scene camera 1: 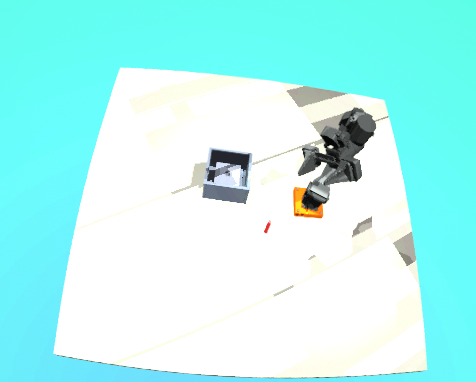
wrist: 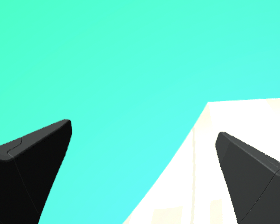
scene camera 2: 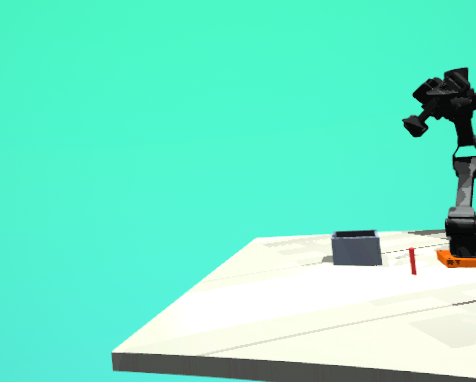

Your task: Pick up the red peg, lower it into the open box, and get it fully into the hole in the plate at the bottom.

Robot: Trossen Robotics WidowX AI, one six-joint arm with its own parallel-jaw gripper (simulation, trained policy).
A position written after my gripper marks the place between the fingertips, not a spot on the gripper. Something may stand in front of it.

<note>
I see my gripper point(scene camera 2: 414, 108) and a grey box point(scene camera 1: 217, 191).
The grey box is seen too in scene camera 2 point(scene camera 2: 350, 247). My gripper shows as well in scene camera 1 point(scene camera 1: 310, 179) and in the wrist view point(wrist: 146, 133). The wrist view does not show the grey box: it is out of frame.
</note>
